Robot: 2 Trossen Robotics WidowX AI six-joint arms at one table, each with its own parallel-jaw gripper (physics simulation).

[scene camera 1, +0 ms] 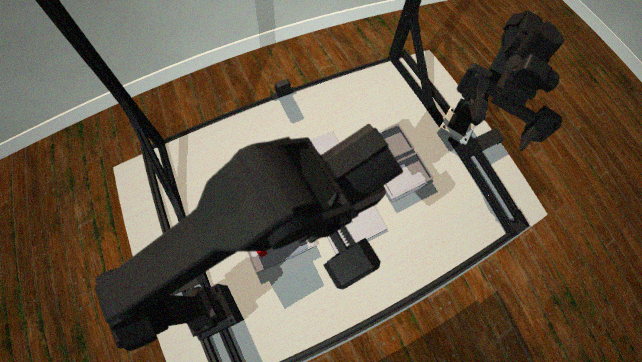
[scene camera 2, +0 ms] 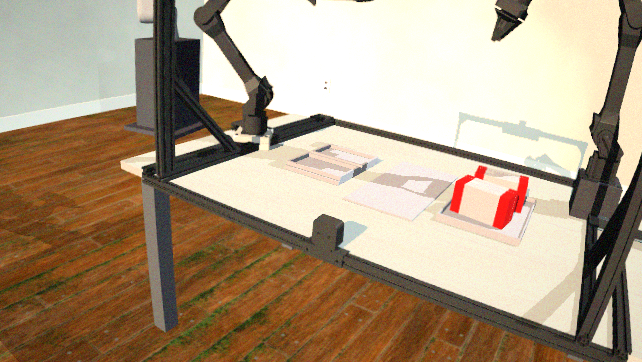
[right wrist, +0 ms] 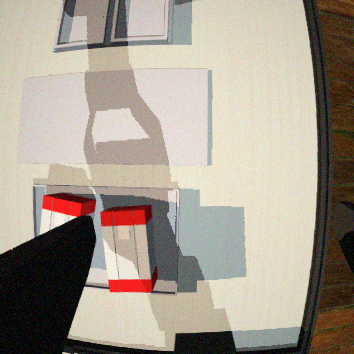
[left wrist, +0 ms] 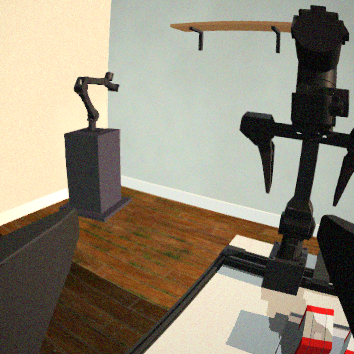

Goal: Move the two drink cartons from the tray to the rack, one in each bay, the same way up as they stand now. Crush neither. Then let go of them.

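Seen in the pictures: left gripper, fingertip midpoint: (scene camera 1: pixel 498 134) (left wrist: pixel 203 225); right gripper, fingertip midpoint: (scene camera 2: pixel 495 41) (right wrist: pixel 218 222) (left wrist: pixel 300 199); left arm's base at its link origin: (scene camera 1: pixel 458 124) (scene camera 2: pixel 253 132); right arm's base at its link origin: (scene camera 1: pixel 208 312) (scene camera 2: pixel 600 178) (left wrist: pixel 289 252).
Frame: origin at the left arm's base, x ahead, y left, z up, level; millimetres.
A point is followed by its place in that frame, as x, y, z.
Note:
Two white cartons with red ends lie side by side in the shallow tray (scene camera 2: pixel 477 231) {516, -448, -31} (right wrist: pixel 167 287) {706, -282, -30}. One carton (scene camera 2: pixel 482 202) (right wrist: pixel 130 250) {612, -280, 38} (left wrist: pixel 317 330) {599, -281, 38} shows well; the other carton (scene camera 2: pixel 522 192) (right wrist: pixel 67 205) is partly hidden, by the first in scene camera 2 and by a finger in the right wrist view. The two-bay rack (scene camera 2: pixel 315 174) {184, -224, -26} (scene camera 1: pixel 422 164) {196, -45, -19} is empty in scene camera 2. My right gripper (right wrist: pixel 218 222) {582, -154, 327} (left wrist: pixel 300 199) {582, -154, 327} is open and empty, high above the table, pointing down over the tray area. My left gripper (left wrist: pixel 203 225) {345, 0, 415} is open and empty, raised far from the cartons.
A pale flat mat (scene camera 2: pixel 370 197) {309, -320, -32} (right wrist: pixel 185 115) {477, -116, -32} (scene camera 1: pixel 367 222) {441, -100, -32} lies between tray and rack. A black frame edges the table, with uprights at its sides and a small dark block (scene camera 2: pixel 327 232) {212, -561, 1} (scene camera 1: pixel 282 87) {224, -540, 13} on one rail. My right arm hides much of the tray in scene camera 1.

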